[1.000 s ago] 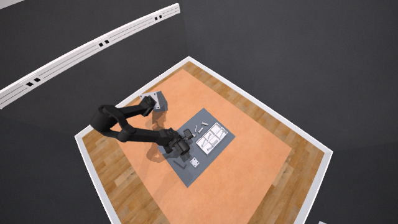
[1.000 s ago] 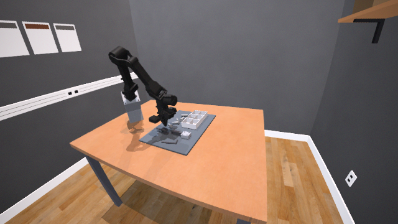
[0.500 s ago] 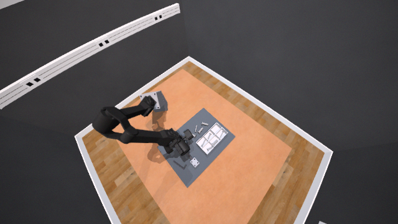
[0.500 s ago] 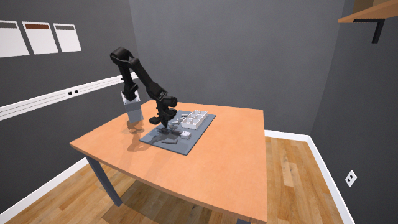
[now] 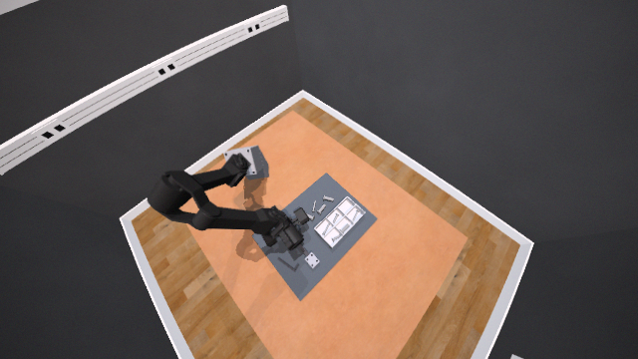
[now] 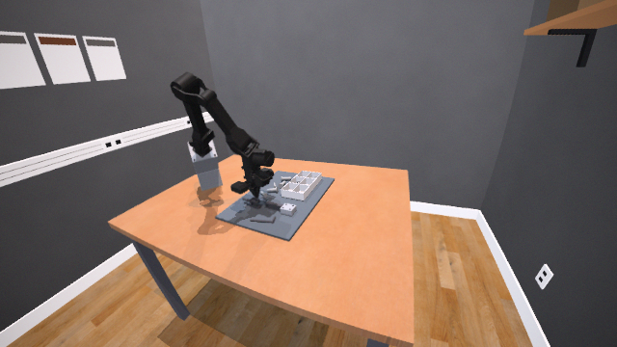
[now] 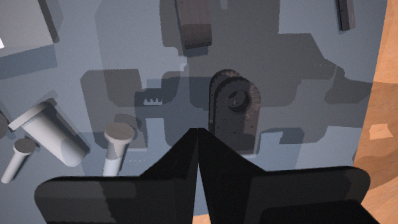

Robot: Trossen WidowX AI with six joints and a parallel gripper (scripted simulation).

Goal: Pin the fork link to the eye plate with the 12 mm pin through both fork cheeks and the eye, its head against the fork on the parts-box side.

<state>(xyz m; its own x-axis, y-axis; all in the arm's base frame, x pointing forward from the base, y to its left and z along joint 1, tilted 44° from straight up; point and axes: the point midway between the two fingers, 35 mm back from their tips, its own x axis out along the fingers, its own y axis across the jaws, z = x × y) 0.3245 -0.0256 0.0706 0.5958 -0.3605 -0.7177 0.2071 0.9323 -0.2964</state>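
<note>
The dark fork link is 4 cm below my hand, 2 cm to the right of it and 1 cm behind it. From my hand the other things lie so: grey mat (8 cm to the left, 7 cm below, 7 cm ahead); then thick headed pin (10 cm to the left, 5 cm below, 2 cm ahead); then dark flat bar (7 cm ahead, 5 cm below, 2 cm to the right).
</note>
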